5 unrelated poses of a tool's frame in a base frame.
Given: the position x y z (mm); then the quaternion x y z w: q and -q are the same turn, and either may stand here.
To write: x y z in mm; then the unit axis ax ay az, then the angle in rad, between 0 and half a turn. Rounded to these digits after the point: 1 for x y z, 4 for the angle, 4 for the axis.
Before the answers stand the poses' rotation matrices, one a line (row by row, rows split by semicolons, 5 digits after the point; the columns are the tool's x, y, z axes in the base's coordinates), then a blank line. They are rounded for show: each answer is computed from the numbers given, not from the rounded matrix.
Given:
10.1 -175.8 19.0 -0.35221 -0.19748 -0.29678 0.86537
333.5 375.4 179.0 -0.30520 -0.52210 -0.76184 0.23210
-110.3 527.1 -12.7 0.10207 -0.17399 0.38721 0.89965
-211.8 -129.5 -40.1 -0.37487 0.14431 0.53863 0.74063
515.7 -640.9 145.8 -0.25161 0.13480 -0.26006 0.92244
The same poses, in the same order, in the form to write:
0.74584 0.65276 -0.13273; -0.37454 0.57574 0.72680; 0.55085 -0.49237 0.67390
-0.70597 0.67233 0.22267; -0.03496 -0.34709 0.93718; 0.70738 0.65384 0.26853
0.63959 -0.73223 -0.23402; 0.66119 0.67930 -0.31840; 0.39211 0.04891 0.91862
0.37811 -0.90604 -0.19007; 0.68965 0.13871 0.71073; -0.61759 -0.39982 0.67730
0.82840 0.41194 0.37956; -0.54761 0.73812 0.39408; -0.11782 -0.53430 0.83704

10.1 -175.8 19.0 -0.7028 -0.3941 -0.5922 1.0498
333.5 375.4 179.0 -0.3138 -0.5368 -0.7832 2.6731
-110.3 527.1 -12.7 0.2338 -0.3985 0.8869 0.9036
-211.8 -129.5 -40.1 -0.5579 0.2148 0.8016 1.4736
515.7 -640.9 145.8 -0.6516 0.3491 -0.6735 0.7929

